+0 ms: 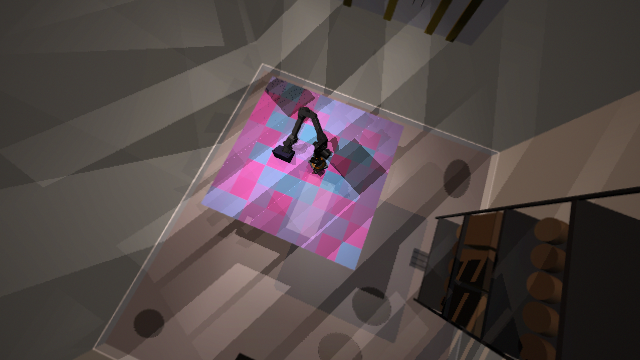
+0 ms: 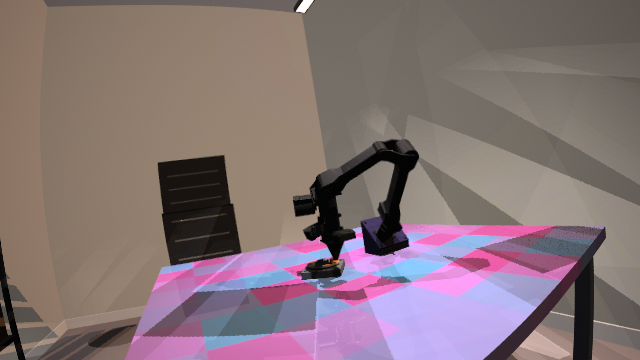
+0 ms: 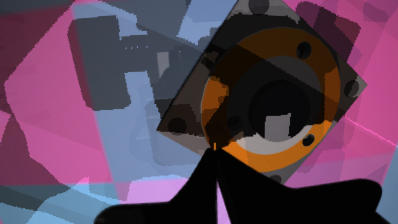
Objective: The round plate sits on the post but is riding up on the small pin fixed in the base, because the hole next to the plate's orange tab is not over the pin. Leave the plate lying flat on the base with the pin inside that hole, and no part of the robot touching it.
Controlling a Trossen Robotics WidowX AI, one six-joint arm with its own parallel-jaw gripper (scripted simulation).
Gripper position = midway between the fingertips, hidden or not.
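You'd see the gripper (image 2: 336,260) shut, with nothing held in it. Image 3 has the gripper (image 3: 213,153) too, and there's a dark square base (image 3: 181,123) with it.
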